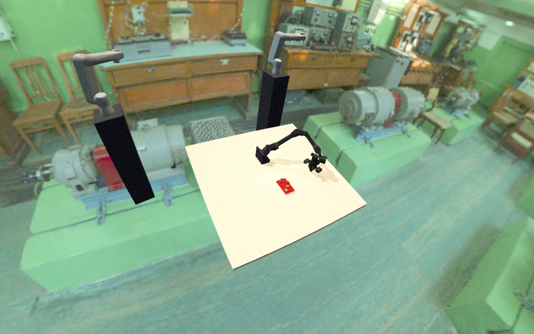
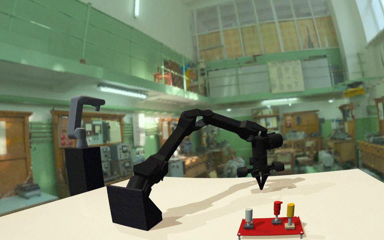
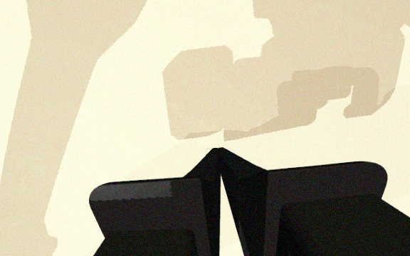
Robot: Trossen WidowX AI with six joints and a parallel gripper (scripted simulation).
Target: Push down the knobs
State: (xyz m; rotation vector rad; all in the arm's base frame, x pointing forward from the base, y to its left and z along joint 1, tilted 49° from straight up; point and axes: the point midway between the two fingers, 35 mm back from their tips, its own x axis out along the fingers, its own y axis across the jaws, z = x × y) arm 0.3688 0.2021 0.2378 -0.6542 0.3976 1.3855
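Right now the grey knob is 50 mm behind my gripper tip, 340 mm to the right of it and 40 mm above it. Round my gripper tip: red knob 30 mm ahead, 320 mm to the right, 50 mm above.
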